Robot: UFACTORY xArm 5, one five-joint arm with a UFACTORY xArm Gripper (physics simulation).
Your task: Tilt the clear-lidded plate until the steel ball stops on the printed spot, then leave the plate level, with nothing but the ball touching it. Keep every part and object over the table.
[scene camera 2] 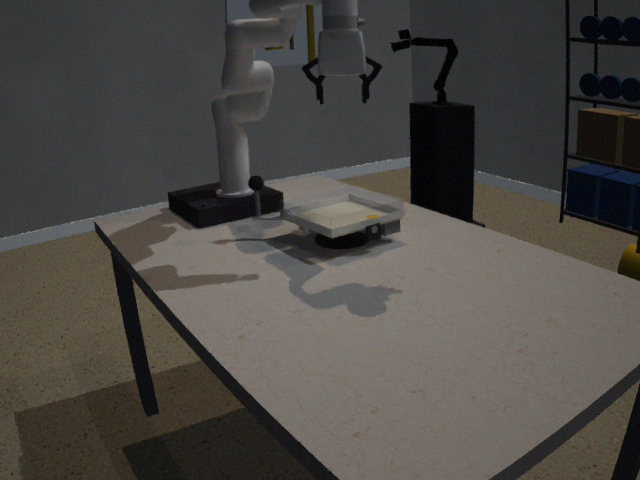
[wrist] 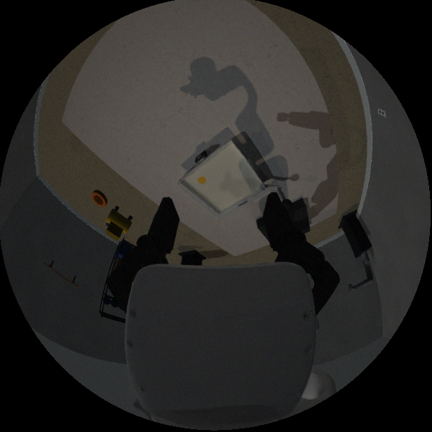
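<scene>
The clear-lidded plate (scene camera 2: 338, 212) (wrist: 226, 199) is a square tray with a cream floor and pale grey walls. It stands on a round black foot (scene camera 2: 341, 240) near the robot's base. Its exact tilt is hard to tell. The printed orange spot (scene camera 2: 372, 216) (wrist: 201, 180) lies near one corner of the tray floor. The steel ball cannot be made out in either view. A thin arm leads from one corner to an upright post with a black knob (scene camera 2: 255, 182). My gripper (scene camera 2: 342, 101) (wrist: 219, 205) is open and empty, high above the plate, touching nothing.
The black robot base block (scene camera 2: 199, 209) (wrist: 300, 214) stands on the table (scene camera 2: 439, 335) (wrist: 135, 100) beside the knob. Behind the table stand a black pedestal (scene camera 2: 442, 160) with a small black arm and a shelf rack (scene camera 2: 565, 129). My arm's shadow falls across the table and the plate.
</scene>
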